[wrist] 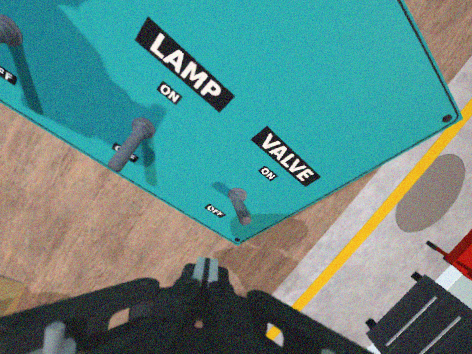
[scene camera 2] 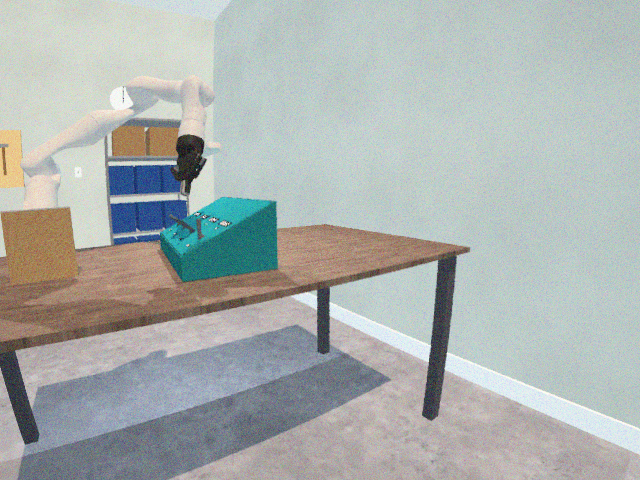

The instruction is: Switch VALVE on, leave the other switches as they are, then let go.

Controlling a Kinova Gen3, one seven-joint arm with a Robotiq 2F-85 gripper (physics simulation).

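Places are measured from the arm's base along level axes (x ahead, y left, z up), in centimetres.
Pixels of known places: gripper, between the fingertips: point(wrist: 205, 271) point(scene camera 2: 184, 195); arm's base, origin of its link: point(scene camera 2: 41, 233).
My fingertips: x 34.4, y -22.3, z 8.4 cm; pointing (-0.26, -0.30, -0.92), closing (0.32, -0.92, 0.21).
Ahead of a thing's pixels: the offset from my fingertips to its top centre. "pt": to the spot under its first point. Level surfaces: height alone.
The teal switch panel point(scene camera 2: 232, 248) point(wrist: 325, 75) stands on the wooden table @(dz -20.2 cm) point(scene camera 2: 361, 253). The VALVE lever @(dx +1.9, dy -4.1, dz -6.0 cm) point(scene camera 2: 199, 228) point(wrist: 241, 206) looks nearly upright in the scene view, clear of its OFF label @(pt dx -1.1, dy -3.4, dz -12.5 cm) point(wrist: 215, 210), and appears tilted to the ON side. The LAMP lever @(dx +3.2, dy +7.9, dz -7.1 cm) point(wrist: 129, 147) leans over its OFF label. A third lever @(pt dx +7.7, dy +18.8, dz -10.2 cm) point(wrist: 9, 30) shows at the left edge of the wrist view; its state is hard to tell. My gripper point(scene camera 2: 185, 192) point(wrist: 205, 271) is shut and empty, above the panel and apart from the levers.
A brown box point(scene camera 2: 38, 248) stands on the table, left of the panel in the scene view. A shelf rack point(scene camera 2: 108, 206) with blue bins stands behind. A dark slotted object point(wrist: 420, 320) and a red object point(wrist: 462, 257) show at the wrist view's lower right.
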